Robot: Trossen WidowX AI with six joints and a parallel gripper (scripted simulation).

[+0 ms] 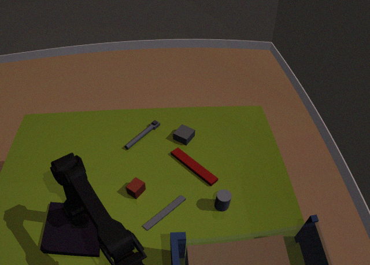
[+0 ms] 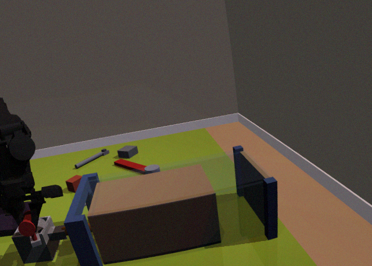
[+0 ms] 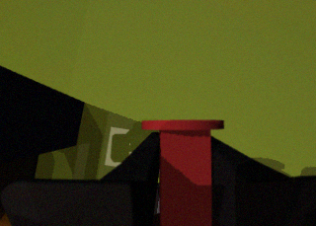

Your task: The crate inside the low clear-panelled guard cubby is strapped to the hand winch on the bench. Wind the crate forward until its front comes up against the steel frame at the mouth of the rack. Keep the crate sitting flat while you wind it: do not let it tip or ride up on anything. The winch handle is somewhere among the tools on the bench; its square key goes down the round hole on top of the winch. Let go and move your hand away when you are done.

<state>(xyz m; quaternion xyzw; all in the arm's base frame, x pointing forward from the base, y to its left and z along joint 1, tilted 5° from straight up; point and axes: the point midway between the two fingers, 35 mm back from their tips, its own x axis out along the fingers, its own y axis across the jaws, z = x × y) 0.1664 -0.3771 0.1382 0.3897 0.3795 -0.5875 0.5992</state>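
The red crank grip lies 2 cm to the left of my gripper tip. From my gripper tip the other things lie so: winch handle: 1 cm behind, 5 cm to the left, 3 cm below; then blue steel frame: 13 cm ahead, 9 cm to the left, 3 cm below; then grey winch: 5 cm behind, 11 cm to the left, 10 cm below.
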